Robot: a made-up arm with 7 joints. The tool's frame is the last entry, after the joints. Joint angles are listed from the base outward. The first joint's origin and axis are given. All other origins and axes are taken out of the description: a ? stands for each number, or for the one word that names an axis. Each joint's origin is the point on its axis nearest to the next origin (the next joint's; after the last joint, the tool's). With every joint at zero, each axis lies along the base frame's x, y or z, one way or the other. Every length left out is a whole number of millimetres.
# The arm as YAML. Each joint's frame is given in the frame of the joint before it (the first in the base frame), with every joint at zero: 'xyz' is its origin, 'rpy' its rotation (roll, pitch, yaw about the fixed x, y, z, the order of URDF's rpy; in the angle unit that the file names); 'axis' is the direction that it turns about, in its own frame. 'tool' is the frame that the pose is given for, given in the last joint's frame.
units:
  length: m
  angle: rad
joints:
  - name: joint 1
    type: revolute
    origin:
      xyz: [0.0, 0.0, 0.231]
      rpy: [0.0, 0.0, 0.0]
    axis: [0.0, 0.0, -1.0]
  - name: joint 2
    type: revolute
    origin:
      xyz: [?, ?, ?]
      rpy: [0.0, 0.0, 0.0]
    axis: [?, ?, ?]
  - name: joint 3
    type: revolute
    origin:
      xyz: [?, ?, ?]
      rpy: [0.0, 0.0, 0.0]
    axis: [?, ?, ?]
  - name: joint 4
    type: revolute
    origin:
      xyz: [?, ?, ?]
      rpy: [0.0, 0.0, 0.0]
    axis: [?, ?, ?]
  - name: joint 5
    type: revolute
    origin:
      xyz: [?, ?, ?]
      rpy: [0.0, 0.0, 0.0]
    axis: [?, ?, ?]
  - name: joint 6
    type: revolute
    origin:
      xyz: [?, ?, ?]
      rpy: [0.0, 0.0, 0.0]
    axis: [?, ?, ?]
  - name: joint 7
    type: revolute
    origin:
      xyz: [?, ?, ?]
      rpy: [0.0, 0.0, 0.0]
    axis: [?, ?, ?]
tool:
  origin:
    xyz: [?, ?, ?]
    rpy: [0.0, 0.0, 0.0]
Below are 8 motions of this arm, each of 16 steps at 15 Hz.
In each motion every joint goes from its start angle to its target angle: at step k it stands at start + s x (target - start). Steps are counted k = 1, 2, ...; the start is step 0. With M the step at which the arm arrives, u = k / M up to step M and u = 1 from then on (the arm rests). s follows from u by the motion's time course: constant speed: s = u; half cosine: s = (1 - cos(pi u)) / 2; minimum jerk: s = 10 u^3 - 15 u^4 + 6 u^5.
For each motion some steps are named. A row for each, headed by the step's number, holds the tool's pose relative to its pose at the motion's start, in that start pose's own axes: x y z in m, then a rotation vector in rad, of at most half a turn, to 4 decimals.
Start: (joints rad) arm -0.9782 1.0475 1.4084 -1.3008 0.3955 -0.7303 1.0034
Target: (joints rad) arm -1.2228 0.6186 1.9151 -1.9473 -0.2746 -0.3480 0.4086
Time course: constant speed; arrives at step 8
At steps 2, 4, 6, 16:
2: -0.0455 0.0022 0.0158 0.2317 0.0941 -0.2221
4: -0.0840 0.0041 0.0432 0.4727 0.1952 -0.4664
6: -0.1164 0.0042 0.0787 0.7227 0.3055 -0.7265
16: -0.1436 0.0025 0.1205 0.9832 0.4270 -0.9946

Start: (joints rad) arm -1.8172 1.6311 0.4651 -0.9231 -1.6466 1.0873 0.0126
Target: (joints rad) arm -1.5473 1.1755 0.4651 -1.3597 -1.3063 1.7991 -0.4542
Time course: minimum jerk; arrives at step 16
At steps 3, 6, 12, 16:
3: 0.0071 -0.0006 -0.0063 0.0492 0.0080 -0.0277
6: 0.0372 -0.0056 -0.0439 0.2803 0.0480 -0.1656
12: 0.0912 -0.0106 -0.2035 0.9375 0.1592 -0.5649
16: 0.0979 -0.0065 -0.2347 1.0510 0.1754 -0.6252

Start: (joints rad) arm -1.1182 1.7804 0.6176 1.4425 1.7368 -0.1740 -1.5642
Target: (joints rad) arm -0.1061 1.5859 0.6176 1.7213 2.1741 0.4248 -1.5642
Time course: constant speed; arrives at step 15
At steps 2, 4, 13, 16:
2: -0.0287 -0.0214 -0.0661 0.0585 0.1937 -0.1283
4: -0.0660 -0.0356 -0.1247 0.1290 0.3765 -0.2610
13: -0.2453 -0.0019 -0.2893 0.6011 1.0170 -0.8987
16: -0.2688 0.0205 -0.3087 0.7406 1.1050 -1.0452

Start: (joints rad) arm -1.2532 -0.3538 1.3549 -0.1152 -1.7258 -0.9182 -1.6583
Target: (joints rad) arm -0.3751 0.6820 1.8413 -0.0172 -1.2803 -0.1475 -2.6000
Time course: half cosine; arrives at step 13
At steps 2, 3, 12, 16:
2: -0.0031 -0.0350 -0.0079 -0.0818 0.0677 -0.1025
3: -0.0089 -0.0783 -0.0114 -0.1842 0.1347 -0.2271
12: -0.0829 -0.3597 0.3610 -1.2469 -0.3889 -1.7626
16: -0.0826 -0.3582 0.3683 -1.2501 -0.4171 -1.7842

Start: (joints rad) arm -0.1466 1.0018 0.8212 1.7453 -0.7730 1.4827 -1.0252
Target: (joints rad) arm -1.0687 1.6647 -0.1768 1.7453 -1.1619 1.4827 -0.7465
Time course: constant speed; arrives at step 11
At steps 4, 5, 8, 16:
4: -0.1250 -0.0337 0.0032 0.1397 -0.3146 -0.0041
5: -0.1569 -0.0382 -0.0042 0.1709 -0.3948 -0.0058
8: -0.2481 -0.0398 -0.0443 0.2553 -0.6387 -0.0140
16: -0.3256 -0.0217 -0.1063 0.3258 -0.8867 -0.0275

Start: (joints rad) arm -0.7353 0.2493 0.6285 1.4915 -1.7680 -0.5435 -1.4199
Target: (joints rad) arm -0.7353 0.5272 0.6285 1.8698 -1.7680 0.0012 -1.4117
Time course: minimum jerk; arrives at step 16
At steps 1, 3, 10, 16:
1: 0.0002 -0.0004 -0.0002 -0.0006 0.0005 0.0002
3: 0.0039 -0.0079 -0.0039 -0.0125 0.0107 0.0033
10: 0.0634 -0.1215 -0.0378 -0.1823 0.1529 0.0347
16: 0.0907 -0.1679 -0.0405 -0.2490 0.2075 0.0404

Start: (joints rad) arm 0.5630 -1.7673 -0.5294 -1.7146 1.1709 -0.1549 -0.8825
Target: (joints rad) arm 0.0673 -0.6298 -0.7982 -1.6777 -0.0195 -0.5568 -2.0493
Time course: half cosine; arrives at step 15
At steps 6, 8, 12, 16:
6: 0.0882 -0.1273 0.0998 -0.1980 -0.1940 -0.3429
8: 0.1104 -0.1975 0.1838 -0.2748 -0.3498 -0.5360
12: 0.0977 -0.3046 0.3381 -0.3192 -0.6699 -0.8321
16: 0.0850 -0.3315 0.3778 -0.3102 -0.7659 -0.9032

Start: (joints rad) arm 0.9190 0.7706 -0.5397 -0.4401 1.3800 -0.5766 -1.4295
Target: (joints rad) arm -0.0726 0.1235 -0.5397 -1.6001 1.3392 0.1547 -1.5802
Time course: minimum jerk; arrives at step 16
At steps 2, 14, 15, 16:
2: -0.0008 -0.0049 0.0000 -0.0062 0.0117 -0.0109
14: -0.0164 -0.4147 0.1276 -0.5678 0.6657 -0.2632
15: -0.0136 -0.4202 0.1303 -0.5764 0.6729 -0.2605
16: -0.0131 -0.4211 0.1307 -0.5778 0.6740 -0.2601

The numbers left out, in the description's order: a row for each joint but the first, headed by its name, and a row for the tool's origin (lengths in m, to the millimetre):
joint 2: xyz 0.129 0.235 0.0, axis -1.0 0.0 0.0
joint 3: xyz 0.0 -0.15 0.087, axis -1.0 0.0 0.0
joint 4: xyz 0.0 -0.105 -0.074, axis 0.0 0.0 1.0
joint 5: xyz 0.052 -0.038 0.0, axis 0.0 -1.0 0.0
joint 6: xyz -0.19 0.0 -0.379, axis 1.0 0.0 0.0
joint 7: xyz 0.0 0.002 0.017, axis 0.0 0.0 1.0
tool: xyz 0.202 0.037 0.0

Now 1 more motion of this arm.
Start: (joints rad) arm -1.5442 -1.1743 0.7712 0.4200 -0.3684 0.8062 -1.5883
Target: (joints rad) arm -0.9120 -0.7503 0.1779 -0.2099 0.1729 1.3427 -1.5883
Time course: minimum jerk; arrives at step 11
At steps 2, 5, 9, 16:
2: -0.0043 0.0082 -0.0175 0.0615 0.0465 -0.0067
5: -0.0505 0.1249 -0.1084 0.5855 0.3880 -0.0130
9: -0.0899 0.3306 -0.0289 1.3845 0.7086 0.1208
16: -0.0894 0.3428 -0.0124 1.4516 0.7232 0.1384

